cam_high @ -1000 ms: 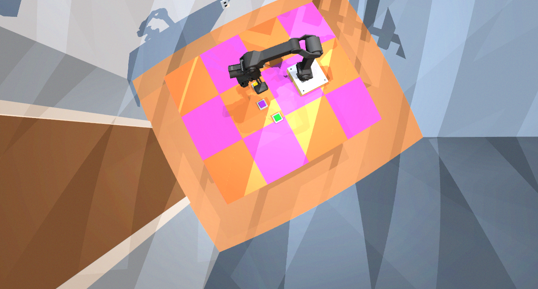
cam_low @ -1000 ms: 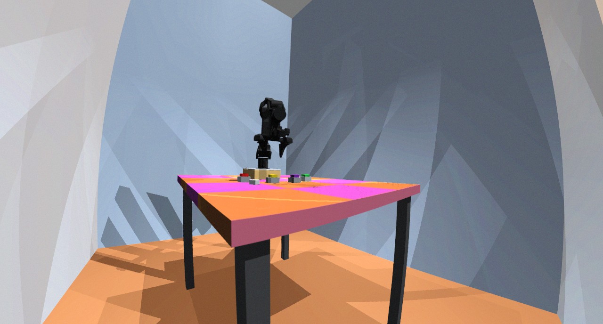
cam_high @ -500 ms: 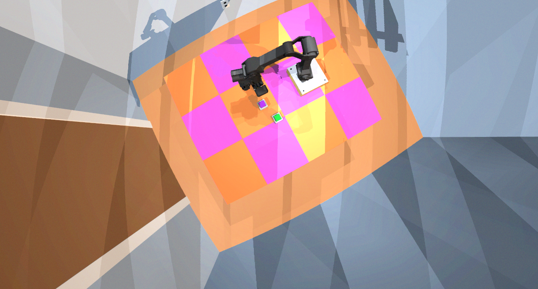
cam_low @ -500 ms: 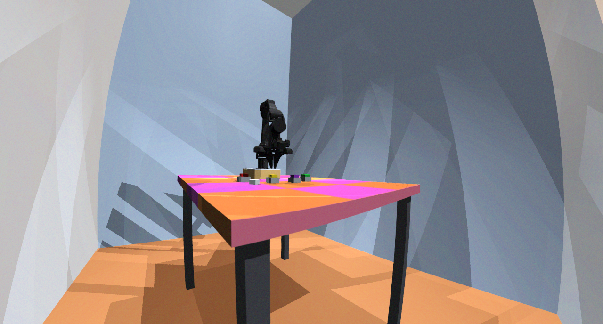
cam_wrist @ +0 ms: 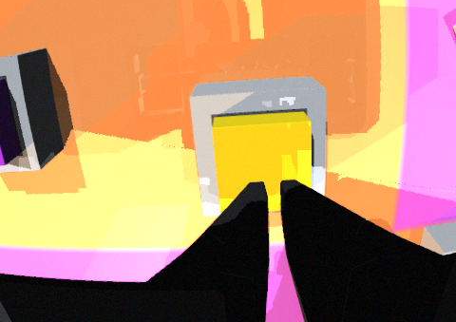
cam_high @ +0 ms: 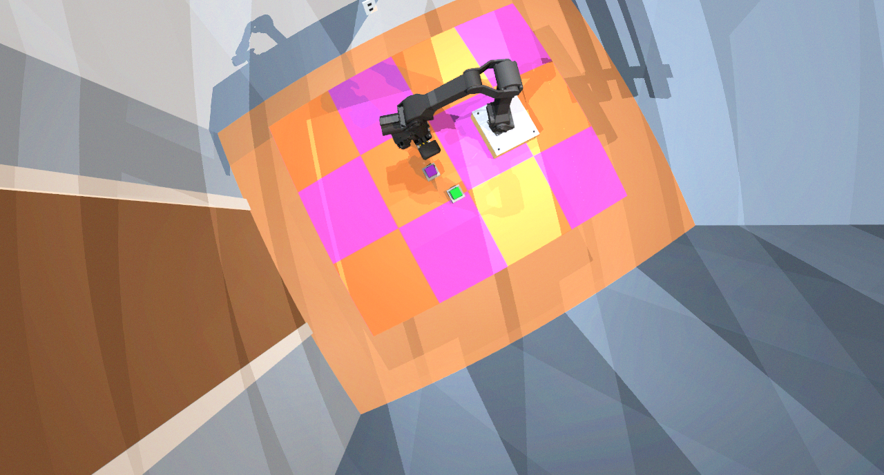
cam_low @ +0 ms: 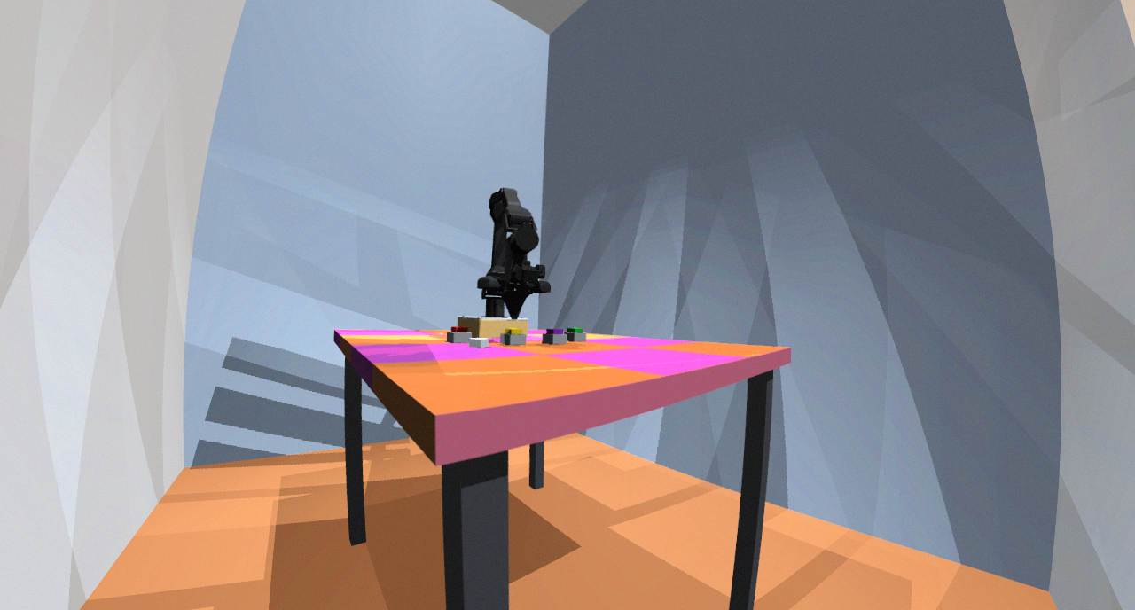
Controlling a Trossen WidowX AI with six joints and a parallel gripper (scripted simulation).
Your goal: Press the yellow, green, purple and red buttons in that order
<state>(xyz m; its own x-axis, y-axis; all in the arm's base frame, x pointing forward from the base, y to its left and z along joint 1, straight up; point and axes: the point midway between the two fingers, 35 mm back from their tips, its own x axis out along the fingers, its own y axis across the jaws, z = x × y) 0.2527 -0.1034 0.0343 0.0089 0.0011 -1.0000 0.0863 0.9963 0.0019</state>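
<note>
The yellow button is 30 mm below my gripper tip. From my gripper tip the other things lie so: small white block (30 mm ahead, 120 mm to the right, 50 mm below); then green button (220 mm to the left, 30 mm below); then purple button (30 mm ahead, 110 mm to the left, 30 mm below).
</note>
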